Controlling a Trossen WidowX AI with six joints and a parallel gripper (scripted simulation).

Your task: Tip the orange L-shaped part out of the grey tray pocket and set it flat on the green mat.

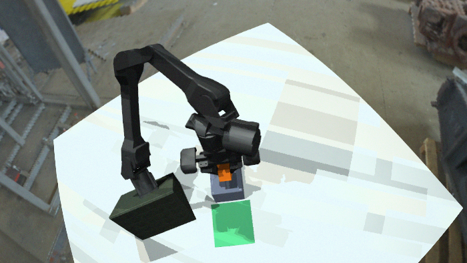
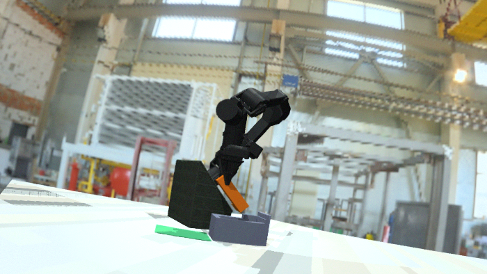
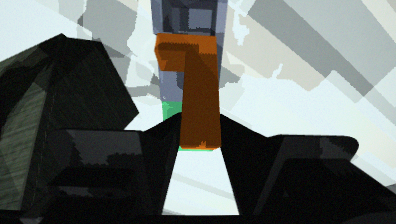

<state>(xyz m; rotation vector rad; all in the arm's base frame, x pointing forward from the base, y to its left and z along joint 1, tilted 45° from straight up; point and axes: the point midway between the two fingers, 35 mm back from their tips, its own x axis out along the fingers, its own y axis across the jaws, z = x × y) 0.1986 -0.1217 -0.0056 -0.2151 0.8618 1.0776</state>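
My gripper tip is 6 cm past the green mat, 8 cm to the left of it and 17 cm above it. From my gripper tip the other things lie so: orange L-shaped part: 4 cm to the left, 3 cm below.
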